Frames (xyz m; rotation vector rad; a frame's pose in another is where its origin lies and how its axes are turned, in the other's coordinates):
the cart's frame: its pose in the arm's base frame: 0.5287 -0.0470 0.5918 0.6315 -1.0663 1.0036
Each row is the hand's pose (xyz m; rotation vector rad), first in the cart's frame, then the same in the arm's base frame.
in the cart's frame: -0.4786 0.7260 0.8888 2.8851 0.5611 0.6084
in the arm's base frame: -0.5577 -0.6382 0.4636 -1.4043 -1.3002 -1.8882
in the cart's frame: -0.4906 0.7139 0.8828 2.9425 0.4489 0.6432
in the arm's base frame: -0.5459 -0.6428 0.4506 -1.4072 -1.2287 -1.8176
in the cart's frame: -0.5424 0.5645 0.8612 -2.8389 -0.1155 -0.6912
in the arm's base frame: -0.4096 -0.7083 0.3997 -1.2773 -1.1130 -1.4633
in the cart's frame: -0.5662 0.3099 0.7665 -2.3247 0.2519 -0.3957
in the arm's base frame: -0.1445 -0.7490 0.3505 -1.1389 -1.0877 -0.7895
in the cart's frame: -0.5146 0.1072 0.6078 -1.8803 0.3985 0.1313
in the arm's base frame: 0.1107 -0.6872 0.3447 -1.1247 -1.1916 -0.0878
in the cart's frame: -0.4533 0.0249 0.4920 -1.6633 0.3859 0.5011
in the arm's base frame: 0.2410 -0.6053 0.3600 -1.1678 -1.3123 0.3133
